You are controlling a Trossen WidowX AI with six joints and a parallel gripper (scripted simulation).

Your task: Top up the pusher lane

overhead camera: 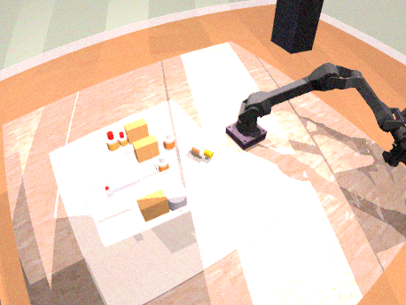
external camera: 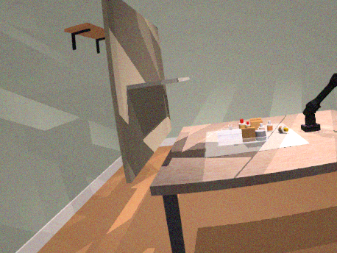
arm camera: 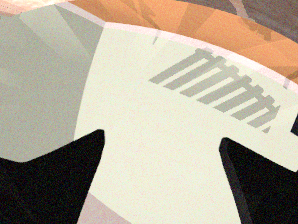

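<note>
The grey cylinder is 65 cm ahead of my gripper tip, 37 cm to the right of it and 12 cm below it. The rest, counted from my gripper tip: pusher lane (78 cm ahead, 47 cm to the right, 13 cm below); red mark (82 cm ahead, 46 cm to the right, 8 cm below).
</note>
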